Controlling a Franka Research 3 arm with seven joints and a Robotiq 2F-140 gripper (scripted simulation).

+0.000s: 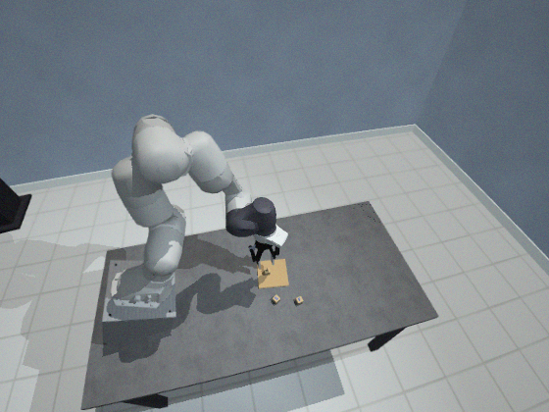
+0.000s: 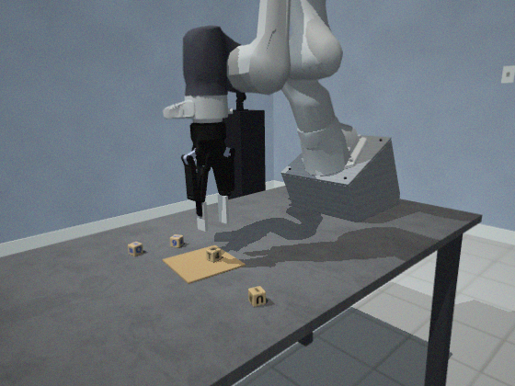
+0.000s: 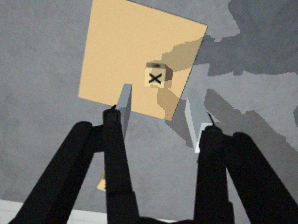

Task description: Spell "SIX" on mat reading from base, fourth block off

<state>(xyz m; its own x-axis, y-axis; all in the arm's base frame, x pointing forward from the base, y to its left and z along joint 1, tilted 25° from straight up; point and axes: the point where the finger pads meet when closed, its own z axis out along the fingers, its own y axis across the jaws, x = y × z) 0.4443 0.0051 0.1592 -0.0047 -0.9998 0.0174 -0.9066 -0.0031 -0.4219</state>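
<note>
My gripper is now 3 cm short of the tan mat, 1 cm to the left of it and 11 cm above it.
</note>
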